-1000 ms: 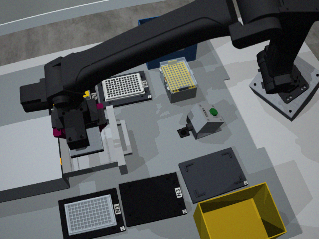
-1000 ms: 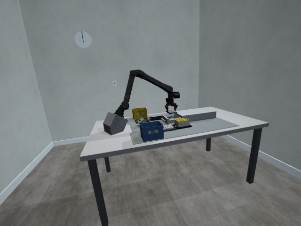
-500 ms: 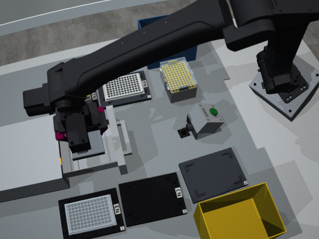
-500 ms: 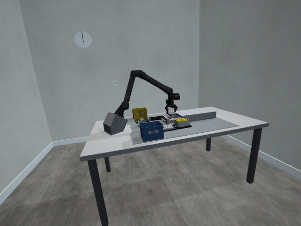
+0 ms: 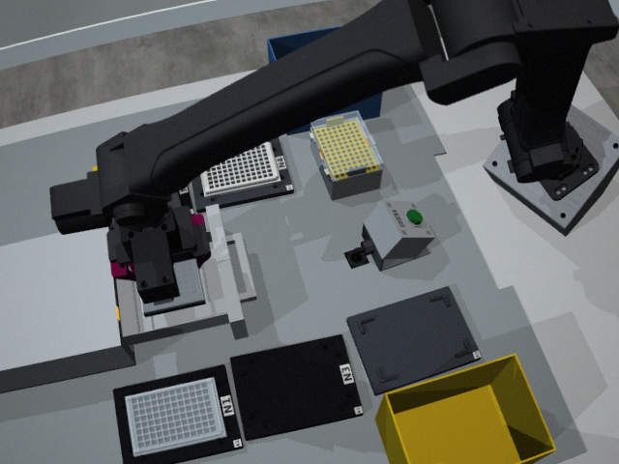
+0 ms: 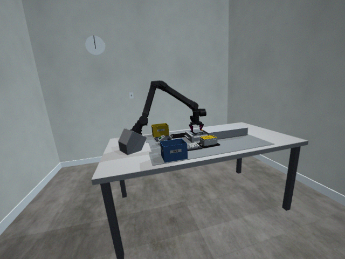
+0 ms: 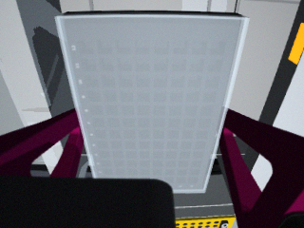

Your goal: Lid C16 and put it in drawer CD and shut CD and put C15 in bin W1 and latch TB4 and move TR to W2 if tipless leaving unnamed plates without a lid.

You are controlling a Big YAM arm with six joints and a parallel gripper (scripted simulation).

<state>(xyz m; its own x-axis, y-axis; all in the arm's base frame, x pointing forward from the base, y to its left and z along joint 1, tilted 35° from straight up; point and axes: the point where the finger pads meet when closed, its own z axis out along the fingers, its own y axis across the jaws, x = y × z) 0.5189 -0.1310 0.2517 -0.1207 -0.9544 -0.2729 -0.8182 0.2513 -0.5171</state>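
My gripper is now 6 cm above the cooler drawer, 4 cm short of it and 1 cm to the left of it. Also, from my hand: plate lid: right at my hand; black plate: right at my hand; cooler CD: 16 cm ahead, 5 cm below, 3 cm to the right.
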